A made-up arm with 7 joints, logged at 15 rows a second.
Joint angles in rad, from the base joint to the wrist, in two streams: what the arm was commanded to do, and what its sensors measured. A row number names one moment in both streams.
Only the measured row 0 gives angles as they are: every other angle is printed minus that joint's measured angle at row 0.
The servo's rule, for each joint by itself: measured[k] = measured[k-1] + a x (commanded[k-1-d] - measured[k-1]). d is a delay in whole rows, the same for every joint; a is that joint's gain. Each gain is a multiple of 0.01, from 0.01 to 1. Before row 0 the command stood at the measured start. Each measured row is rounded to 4 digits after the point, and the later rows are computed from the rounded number. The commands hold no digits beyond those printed.
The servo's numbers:
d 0
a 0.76 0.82 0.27 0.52 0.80 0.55 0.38
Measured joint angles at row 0:
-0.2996, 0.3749, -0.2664, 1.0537, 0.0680, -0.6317, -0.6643
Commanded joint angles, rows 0 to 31:
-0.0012, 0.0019, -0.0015, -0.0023, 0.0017, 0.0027, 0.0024
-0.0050, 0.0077, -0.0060, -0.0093, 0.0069, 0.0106, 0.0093
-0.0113, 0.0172, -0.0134, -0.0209, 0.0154, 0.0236, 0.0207
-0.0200, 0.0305, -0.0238, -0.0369, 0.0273, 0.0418, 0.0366
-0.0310, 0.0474, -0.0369, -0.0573, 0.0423, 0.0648, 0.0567
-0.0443, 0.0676, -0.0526, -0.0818, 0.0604, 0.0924, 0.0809
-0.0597, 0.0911, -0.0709, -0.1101, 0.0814, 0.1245, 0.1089
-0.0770, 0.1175, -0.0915, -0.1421, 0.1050, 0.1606, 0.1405
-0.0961, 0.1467, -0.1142, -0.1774, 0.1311, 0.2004, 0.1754
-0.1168, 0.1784, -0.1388, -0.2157, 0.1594, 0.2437, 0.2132
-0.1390, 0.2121, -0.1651, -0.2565, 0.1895, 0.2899, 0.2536
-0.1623, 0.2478, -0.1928, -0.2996, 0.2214, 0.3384, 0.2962
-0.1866, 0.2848, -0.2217, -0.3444, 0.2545, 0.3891, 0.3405
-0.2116, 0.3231, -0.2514, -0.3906, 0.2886, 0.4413, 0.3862
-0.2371, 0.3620, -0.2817, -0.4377, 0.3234, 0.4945, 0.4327
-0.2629, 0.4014, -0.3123, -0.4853, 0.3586, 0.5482, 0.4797
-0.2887, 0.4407, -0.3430, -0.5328, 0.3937, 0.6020, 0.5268
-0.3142, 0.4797, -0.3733, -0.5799, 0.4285, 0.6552, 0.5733
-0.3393, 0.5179, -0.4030, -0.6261, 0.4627, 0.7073, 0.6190
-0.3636, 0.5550, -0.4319, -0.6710, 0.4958, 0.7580, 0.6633
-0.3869, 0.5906, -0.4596, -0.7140, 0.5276, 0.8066, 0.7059
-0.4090, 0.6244, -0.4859, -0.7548, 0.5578, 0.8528, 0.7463
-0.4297, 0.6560, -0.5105, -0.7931, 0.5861, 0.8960, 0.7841
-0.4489, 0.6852, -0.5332, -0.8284, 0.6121, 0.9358, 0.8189
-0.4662, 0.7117, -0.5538, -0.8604, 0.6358, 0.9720, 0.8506
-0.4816, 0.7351, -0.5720, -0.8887, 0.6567, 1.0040, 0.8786
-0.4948, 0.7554, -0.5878, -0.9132, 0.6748, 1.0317, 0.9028
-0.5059, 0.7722, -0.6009, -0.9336, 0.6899, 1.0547, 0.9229
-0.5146, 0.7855, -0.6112, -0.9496, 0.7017, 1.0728, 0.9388
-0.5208, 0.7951, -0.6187, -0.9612, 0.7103, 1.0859, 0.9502
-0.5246, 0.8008, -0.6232, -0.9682, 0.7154, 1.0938, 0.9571
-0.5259, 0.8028, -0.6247, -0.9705, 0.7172, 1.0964, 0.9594
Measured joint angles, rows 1 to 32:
-0.0009, 0.0016, -0.0004, -0.0012, 0.0014, 0.0015, 0.0009
-0.0040, 0.0066, -0.0019, -0.0054, 0.0058, 0.0065, 0.0041
-0.0095, 0.0153, -0.0050, -0.0135, 0.0135, 0.0159, 0.0104
-0.0175, 0.0278, -0.0101, -0.0257, 0.0245, 0.0301, 0.0204
-0.0278, 0.0439, -0.0173, -0.0421, 0.0387, 0.0492, 0.0342
-0.0403, 0.0633, -0.0268, -0.0627, 0.0561, 0.0730, 0.0519
-0.0550, 0.0861, -0.0387, -0.0873, 0.0763, 0.1013, 0.0736
-0.0717, 0.1118, -0.0530, -0.1158, 0.0993, 0.1339, 0.0990
-0.0902, 0.1404, -0.0695, -0.1478, 0.1247, 0.1705, 0.1280
-0.1104, 0.1716, -0.0882, -0.1831, 0.1525, 0.2108, 0.1604
-0.1321, 0.2048, -0.1090, -0.2213, 0.1821, 0.2543, 0.1958
-0.1551, 0.2401, -0.1316, -0.2620, 0.2135, 0.3006, 0.2340
-0.1790, 0.2768, -0.1559, -0.3048, 0.2463, 0.3493, 0.2745
-0.2038, 0.3148, -0.1817, -0.3494, 0.2801, 0.3999, 0.3169
-0.2291, 0.3535, -0.2087, -0.3953, 0.3147, 0.4519, 0.3609
-0.2548, 0.3928, -0.2367, -0.4421, 0.3498, 0.5049, 0.4060
-0.2806, 0.4321, -0.2654, -0.4893, 0.3849, 0.5583, 0.4519
-0.3061, 0.4711, -0.2945, -0.5364, 0.4198, 0.6116, 0.4980
-0.3313, 0.5095, -0.3238, -0.5830, 0.4541, 0.6642, 0.5440
-0.3558, 0.5468, -0.3530, -0.6288, 0.4875, 0.7158, 0.5893
-0.3794, 0.5827, -0.3818, -0.6731, 0.5196, 0.7657, 0.6336
-0.4019, 0.6169, -0.4099, -0.7156, 0.5502, 0.8136, 0.6764
-0.4230, 0.6490, -0.4371, -0.7559, 0.5789, 0.8589, 0.7173
-0.4427, 0.6787, -0.4630, -0.7936, 0.6055, 0.9012, 0.7559
-0.4606, 0.7058, -0.4875, -0.8283, 0.6297, 0.9401, 0.7919
-0.4766, 0.7298, -0.5103, -0.8597, 0.6513, 0.9752, 0.8248
-0.4904, 0.7508, -0.5312, -0.8875, 0.6701, 1.0063, 0.8544
-0.5022, 0.7683, -0.5500, -0.9115, 0.6859, 1.0329, 0.8804
-0.5116, 0.7824, -0.5665, -0.9313, 0.6985, 1.0548, 0.9026
-0.5186, 0.7928, -0.5806, -0.9468, 0.7079, 1.0719, 0.9207
-0.5232, 0.7994, -0.5921, -0.9579, 0.7139, 1.0839, 0.9345
-0.5253, 0.8022, -0.6009, -0.9645, 0.7165, 1.0908, 0.9440

